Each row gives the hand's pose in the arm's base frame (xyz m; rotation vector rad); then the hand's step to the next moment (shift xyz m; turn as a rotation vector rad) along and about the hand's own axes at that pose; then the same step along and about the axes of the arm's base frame.
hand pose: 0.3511 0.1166 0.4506 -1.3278 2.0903 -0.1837
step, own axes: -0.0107 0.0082 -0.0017 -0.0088 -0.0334 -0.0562
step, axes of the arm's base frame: -0.0043 0.0127 0.0025 -0.0051 -0.0206 0.0625
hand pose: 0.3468 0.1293 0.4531 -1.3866 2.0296 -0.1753
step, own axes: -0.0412 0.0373 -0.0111 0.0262 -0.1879 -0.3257
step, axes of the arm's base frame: -0.0267 0.0490 0.0098 -0.0504 -0.1840 0.3251
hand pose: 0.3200 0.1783 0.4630 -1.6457 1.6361 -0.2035
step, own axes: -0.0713 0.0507 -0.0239 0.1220 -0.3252 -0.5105
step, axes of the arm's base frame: -0.0649 0.0618 0.0138 -0.0428 -0.3658 0.4956
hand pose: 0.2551 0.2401 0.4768 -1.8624 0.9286 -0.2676
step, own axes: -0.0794 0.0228 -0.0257 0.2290 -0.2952 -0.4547
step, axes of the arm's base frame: -0.0792 0.0333 0.0097 0.0465 -0.4090 0.4206
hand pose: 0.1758 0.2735 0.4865 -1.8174 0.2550 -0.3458
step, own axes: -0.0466 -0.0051 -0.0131 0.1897 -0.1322 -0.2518
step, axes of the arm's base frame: -0.0482 0.0059 0.0034 0.0845 -0.2568 0.2092
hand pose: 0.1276 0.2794 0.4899 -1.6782 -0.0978 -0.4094
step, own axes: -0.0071 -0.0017 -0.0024 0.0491 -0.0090 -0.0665
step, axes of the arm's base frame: -0.0076 -0.0009 -0.0005 0.0291 -0.0717 0.0305
